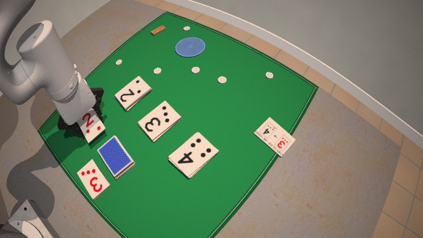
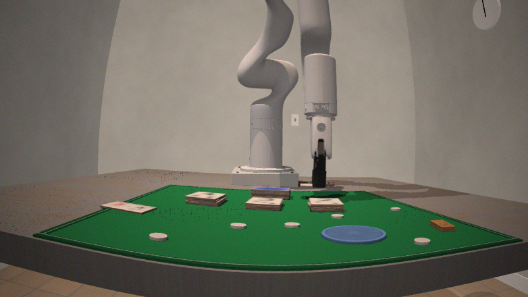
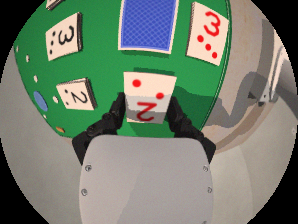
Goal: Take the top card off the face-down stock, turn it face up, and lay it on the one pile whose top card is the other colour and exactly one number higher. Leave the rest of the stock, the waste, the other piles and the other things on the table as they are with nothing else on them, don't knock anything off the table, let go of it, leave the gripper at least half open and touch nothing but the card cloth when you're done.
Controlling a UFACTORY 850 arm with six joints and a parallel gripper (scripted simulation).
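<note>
My gripper is now 10 mm above the card. From my hand the other things lie so: green card cloth (150 mm ahead, 120 mm to the right, 60 mm below).
</note>
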